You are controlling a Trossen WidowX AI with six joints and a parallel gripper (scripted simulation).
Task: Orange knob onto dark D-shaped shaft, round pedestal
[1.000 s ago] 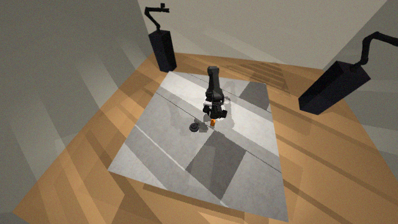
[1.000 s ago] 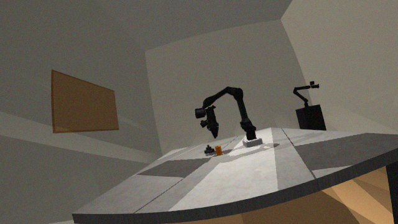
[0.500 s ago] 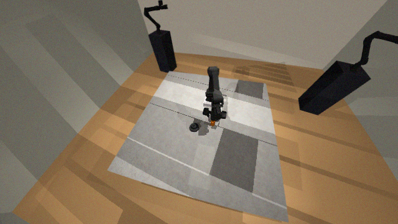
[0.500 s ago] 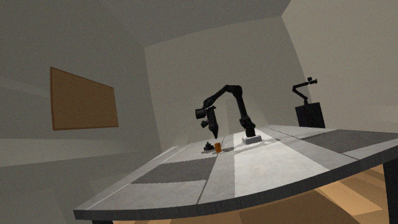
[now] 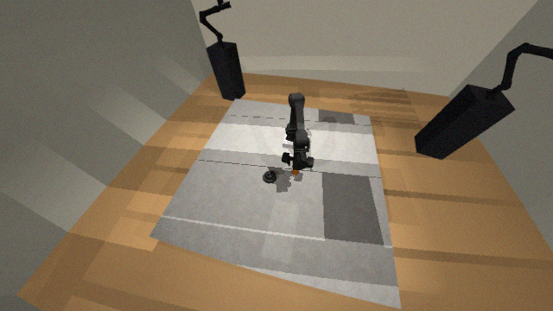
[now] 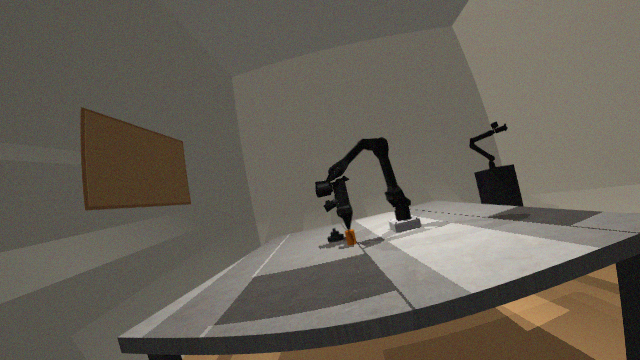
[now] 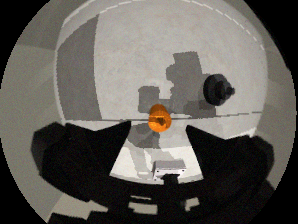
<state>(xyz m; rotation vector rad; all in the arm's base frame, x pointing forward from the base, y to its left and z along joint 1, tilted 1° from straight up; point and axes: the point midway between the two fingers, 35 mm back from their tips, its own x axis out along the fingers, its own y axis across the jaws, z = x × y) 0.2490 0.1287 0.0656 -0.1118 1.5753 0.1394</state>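
The orange knob lies 40 mm below my gripper tip. Also, from my gripper tip: dark round pedestal 140 mm to the right, 100 mm ahead, 40 mm below.
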